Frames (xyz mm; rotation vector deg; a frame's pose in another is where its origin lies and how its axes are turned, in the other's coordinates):
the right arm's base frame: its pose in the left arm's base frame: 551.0 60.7 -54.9 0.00 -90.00 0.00
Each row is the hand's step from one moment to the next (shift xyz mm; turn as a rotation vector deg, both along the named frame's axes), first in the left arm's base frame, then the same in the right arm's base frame.
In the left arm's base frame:
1: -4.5 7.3 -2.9 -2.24 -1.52 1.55
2: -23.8 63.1 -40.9 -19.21 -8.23 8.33
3: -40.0 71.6 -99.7 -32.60 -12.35 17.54
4: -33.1 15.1 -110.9 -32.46 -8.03 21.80
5: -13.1 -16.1 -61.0 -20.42 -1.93 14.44
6: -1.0 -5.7 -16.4 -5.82 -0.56 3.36
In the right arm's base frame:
1: -2.9 7.3 4.5 1.55 -1.52 2.24
2: -40.9 63.1 23.8 8.33 -8.23 19.21
3: -99.7 71.6 40.0 17.54 -12.35 32.60
4: -110.9 15.1 33.1 21.80 -8.03 32.46
5: -61.0 -16.1 13.1 14.44 -1.93 20.42
6: -16.4 -5.7 1.0 3.36 -0.56 5.82

